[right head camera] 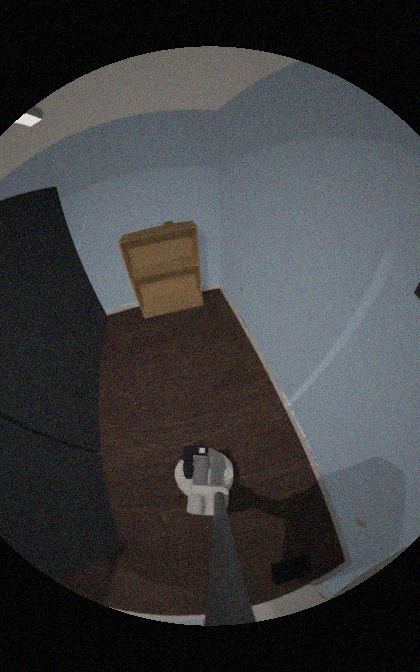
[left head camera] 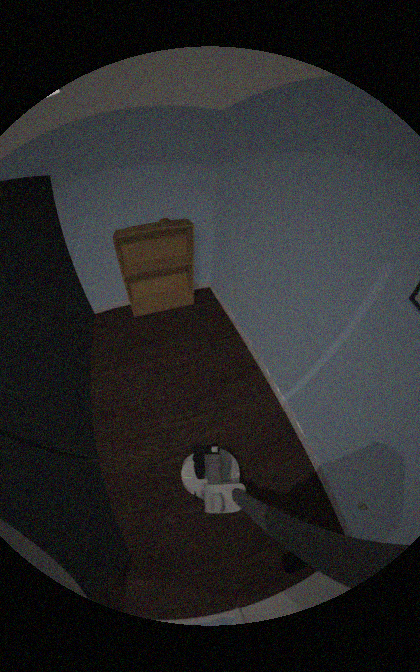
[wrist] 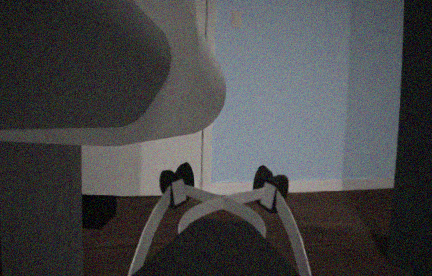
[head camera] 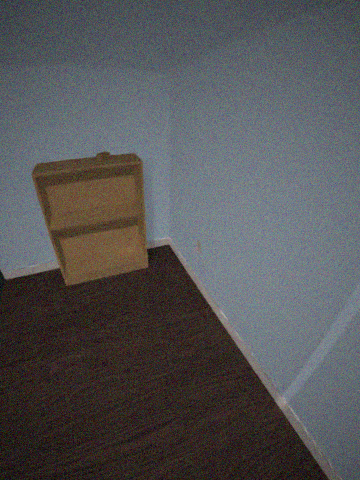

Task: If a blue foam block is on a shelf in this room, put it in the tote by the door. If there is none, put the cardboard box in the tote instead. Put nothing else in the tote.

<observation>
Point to a tan wooden shelf unit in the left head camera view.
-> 147,292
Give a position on a dark tote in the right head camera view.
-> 298,566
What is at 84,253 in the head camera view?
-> A tan wooden shelf unit.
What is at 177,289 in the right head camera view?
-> A tan wooden shelf unit.
</observation>
